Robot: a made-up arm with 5 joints.
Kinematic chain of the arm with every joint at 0, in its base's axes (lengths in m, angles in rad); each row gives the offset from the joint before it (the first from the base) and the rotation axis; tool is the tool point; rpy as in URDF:
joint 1: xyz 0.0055 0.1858 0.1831 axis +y
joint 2: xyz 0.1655 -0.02 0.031 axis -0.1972 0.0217 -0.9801
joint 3: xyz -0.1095 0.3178 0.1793 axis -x
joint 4: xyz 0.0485 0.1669 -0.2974 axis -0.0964 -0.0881 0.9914
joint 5: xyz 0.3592 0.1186 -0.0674 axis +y
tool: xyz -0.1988 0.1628 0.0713 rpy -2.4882 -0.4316 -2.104
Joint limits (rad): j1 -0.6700..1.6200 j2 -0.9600..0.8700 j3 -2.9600..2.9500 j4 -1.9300..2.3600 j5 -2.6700..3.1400
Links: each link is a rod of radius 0.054 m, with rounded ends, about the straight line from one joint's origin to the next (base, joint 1, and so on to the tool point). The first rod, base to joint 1, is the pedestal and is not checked.
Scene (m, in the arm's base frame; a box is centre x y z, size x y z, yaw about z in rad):
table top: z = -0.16
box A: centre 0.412 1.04 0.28 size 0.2 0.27 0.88 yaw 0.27
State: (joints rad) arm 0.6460 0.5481 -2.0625 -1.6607 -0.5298
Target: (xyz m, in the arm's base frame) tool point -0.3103 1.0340 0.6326
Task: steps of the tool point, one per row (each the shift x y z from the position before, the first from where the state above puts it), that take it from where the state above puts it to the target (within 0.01 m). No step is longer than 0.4 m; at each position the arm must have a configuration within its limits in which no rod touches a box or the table.
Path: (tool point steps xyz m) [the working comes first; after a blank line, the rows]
Joints at the target: -0.6197 -0.3089 -2.2574 -1.9300 -1.6581
Straight joint move there: touches box A.

1: 0.0174 -0.0210 0.3803
2: -0.1437 -0.0728 0.3413
3: -0.2506 -0.1184 0.2302
4: -0.1862 0.2474 0.0107
5: -0.2635 0.2051 -0.1164
6: -0.2727 0.1065 -0.2518

